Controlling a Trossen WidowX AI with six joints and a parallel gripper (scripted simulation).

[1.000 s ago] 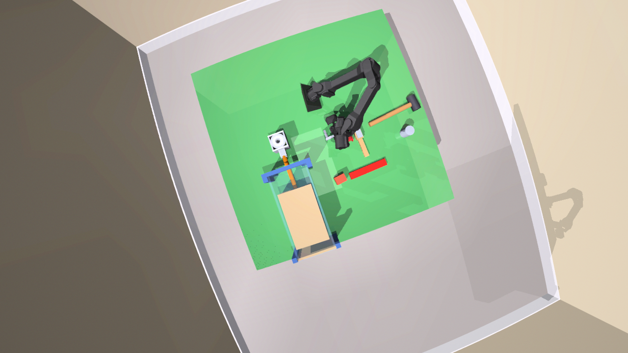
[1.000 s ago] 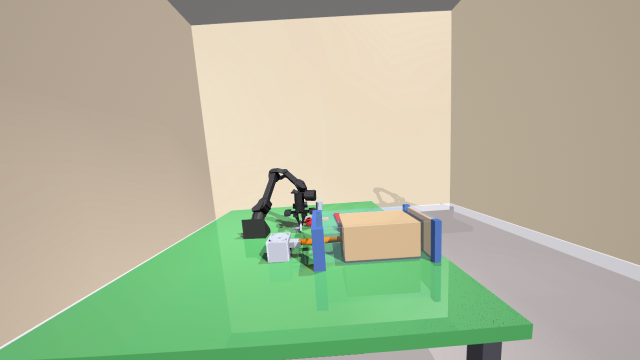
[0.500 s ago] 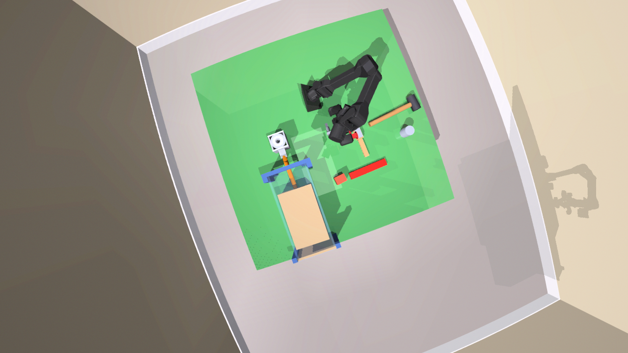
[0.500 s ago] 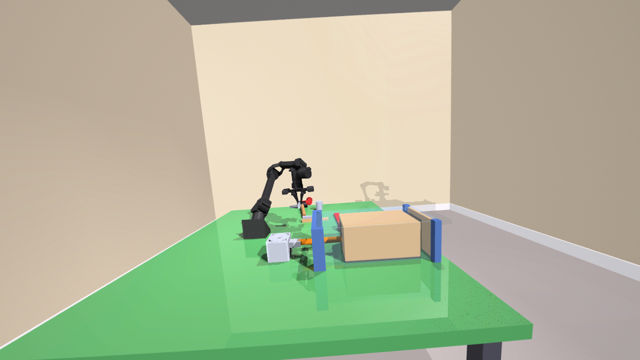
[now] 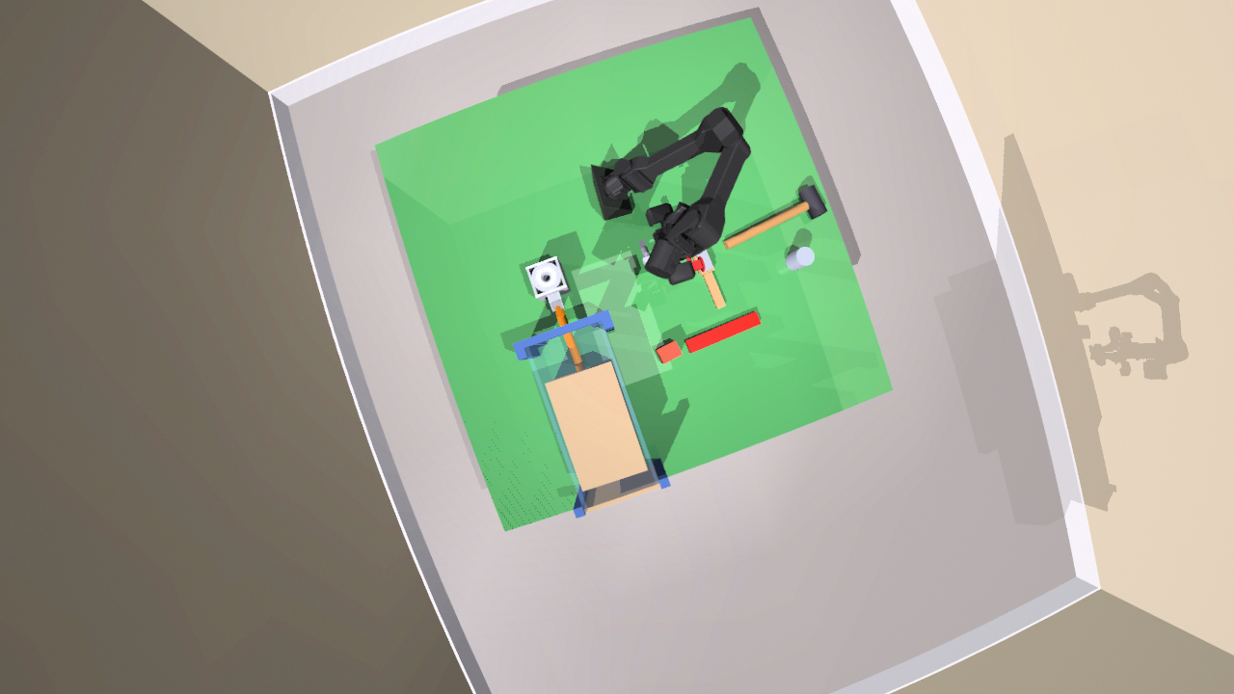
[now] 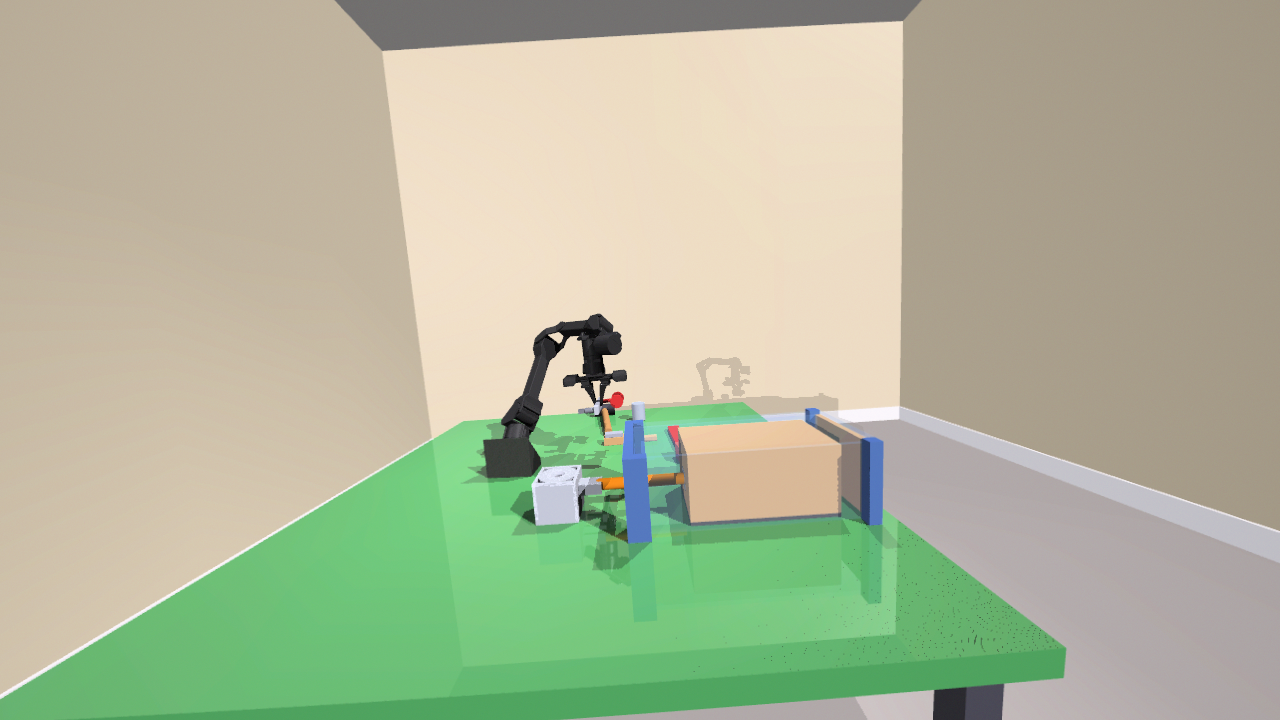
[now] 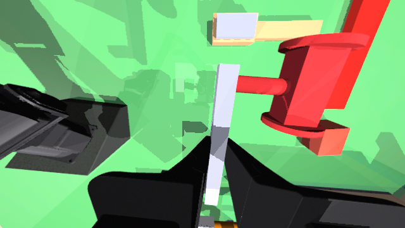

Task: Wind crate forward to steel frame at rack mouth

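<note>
My gripper tip is now 10 mm to the right of the winch handle and 10 mm short of it. Also, from my gripper tip: brush (140 mm to the left, 140 mm below, 60 mm ahead); long red bar (230 mm ahead, 150 mm to the left, 150 mm below); red knob (60 mm to the left, 30 mm ahead).
</note>
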